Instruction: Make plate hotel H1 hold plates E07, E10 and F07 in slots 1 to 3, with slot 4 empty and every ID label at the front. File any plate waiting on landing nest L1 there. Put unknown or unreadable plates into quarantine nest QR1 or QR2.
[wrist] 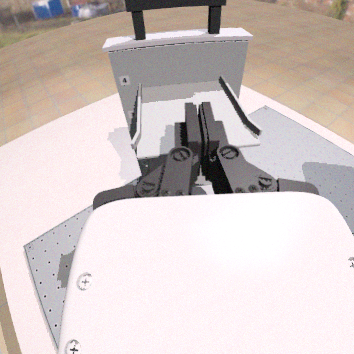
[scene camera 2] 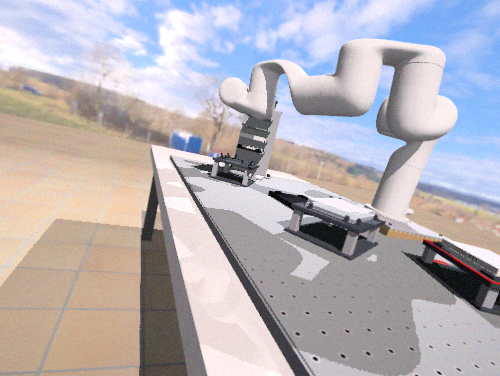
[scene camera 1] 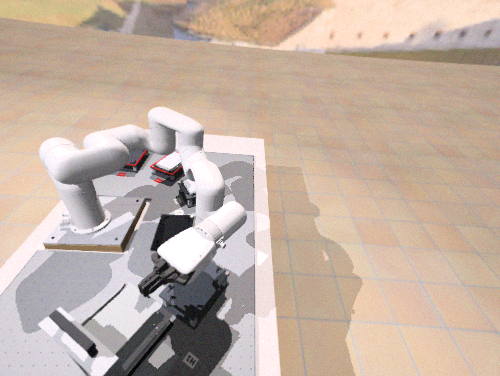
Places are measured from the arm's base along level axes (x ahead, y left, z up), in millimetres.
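Pixels of known places: gripper, fingertip midpoint: (wrist: 196, 120) (scene camera 1: 141, 291); arm's base, link origin: (scene camera 2: 385, 214) (scene camera 1: 91, 221).
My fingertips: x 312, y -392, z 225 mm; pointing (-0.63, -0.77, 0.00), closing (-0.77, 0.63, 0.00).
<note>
For each thing: its middle in the pictures, then the offset to it from my fingertips. "*": a spot on its surface instead.
- Plate hotel H1, body centre: (wrist: 185, 144) (scene camera 1: 116, 346) (scene camera 2: 256, 136) dy -62, dx -43, dz -90 mm
- white plate, body centre: (scene camera 2: 342, 208) (scene camera 1: 201, 183) dy +587, dx +51, dz -187 mm
- light plate, body centre: (scene camera 2: 491, 262) (scene camera 1: 172, 160) dy +762, dx -98, dz -197 mm
- empty dark nest, body centre: (scene camera 1: 196, 287) (scene camera 2: 236, 168) dy +129, dx +83, dz -206 mm
- flat black tray, body centre: (scene camera 2: 302, 202) (scene camera 1: 173, 231) dy +364, dx -26, dz -235 mm
- second red-edged nest, body centre: (scene camera 1: 130, 157) dy +808, dx -303, dz -221 mm
- black handle, surface spot: (wrist: 175, 5) * dy -90, dx -61, dz +53 mm
Plate hotel H1 (scene camera 1: 102, 357) (scene camera 2: 272, 145) (wrist: 175, 65) stands at the near end of the table, its back panel upright. Its slot 4 shelf (scene camera 1: 117, 312) (wrist: 160, 112) shows no plate. Lower slots are mostly hidden; light and dark layers show at the hotel in scene camera 2, with no readable IDs. My gripper (scene camera 1: 143, 290) (wrist: 196, 120) is shut and empty, its fingertips at the shelf's open side in the wrist view; the arm hides it in scene camera 2. A white plate (scene camera 2: 345, 207) rests on a dark nest. A red-edged nest (scene camera 2: 486, 296) holds a light plate (scene camera 1: 170, 161).
An empty dark nest (scene camera 1: 195, 295) (scene camera 2: 235, 162) with corner posts stands beside the hotel, close to the wrist. A flat black tray (scene camera 1: 172, 230) lies by the arm's base plate (scene camera 1: 92, 240). A second red-edged nest (scene camera 1: 136, 164) stands at the far end. A black handle (wrist: 175, 5) tops the hotel.
</note>
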